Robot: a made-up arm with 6 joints. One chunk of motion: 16 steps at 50 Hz.
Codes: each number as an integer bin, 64 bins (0 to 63) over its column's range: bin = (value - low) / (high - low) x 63, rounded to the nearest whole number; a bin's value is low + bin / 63 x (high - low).
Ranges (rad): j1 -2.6..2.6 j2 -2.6..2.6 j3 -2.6..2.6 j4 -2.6..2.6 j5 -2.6..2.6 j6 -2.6..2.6
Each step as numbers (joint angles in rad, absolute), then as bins.
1 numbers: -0.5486 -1.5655 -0.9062 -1.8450 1.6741 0.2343
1 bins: 25 13 21 9 52 34
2 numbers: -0.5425 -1.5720 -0.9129 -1.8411 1.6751 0.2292
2 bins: 25 12 20 9 52 34
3 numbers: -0.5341 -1.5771 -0.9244 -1.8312 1.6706 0.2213
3 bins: 25 12 20 9 52 34
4 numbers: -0.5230 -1.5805 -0.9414 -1.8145 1.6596 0.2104
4 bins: 25 12 20 10 52 34
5 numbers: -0.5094 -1.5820 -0.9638 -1.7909 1.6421 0.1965
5 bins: 25 12 20 10 51 34
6 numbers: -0.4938 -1.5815 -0.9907 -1.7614 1.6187 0.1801
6 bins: 26 12 19 10 51 34
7 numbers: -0.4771 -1.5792 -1.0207 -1.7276 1.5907 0.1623
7 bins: 26 12 19 11 51 33
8 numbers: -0.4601 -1.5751 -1.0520 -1.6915 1.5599 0.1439
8 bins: 26 12 19 11 50 33
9 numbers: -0.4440 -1.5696 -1.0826 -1.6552 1.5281 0.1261
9 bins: 26 12 18 11 50 33
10 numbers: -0.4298 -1.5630 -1.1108 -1.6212 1.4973 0.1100
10 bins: 26 13 18 12 50 33
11 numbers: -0.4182 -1.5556 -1.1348 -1.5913 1.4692 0.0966
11 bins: 26 13 18 12 49 33
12 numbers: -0.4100 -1.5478 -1.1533 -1.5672 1.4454 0.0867
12 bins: 27 13 18 13 49 33
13 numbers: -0.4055 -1.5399 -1.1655 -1.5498 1.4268 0.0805
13 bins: 27 13 17 13 49 32
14 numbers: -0.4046 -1.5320 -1.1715 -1.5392 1.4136 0.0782
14 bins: 27 13 17 13 49 32
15 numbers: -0.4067 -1.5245 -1.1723 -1.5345 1.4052 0.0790
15 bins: 27 13 17 13 49 32
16 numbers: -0.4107 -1.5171 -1.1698 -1.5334 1.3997 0.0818
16 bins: 27 13 17 13 48 32
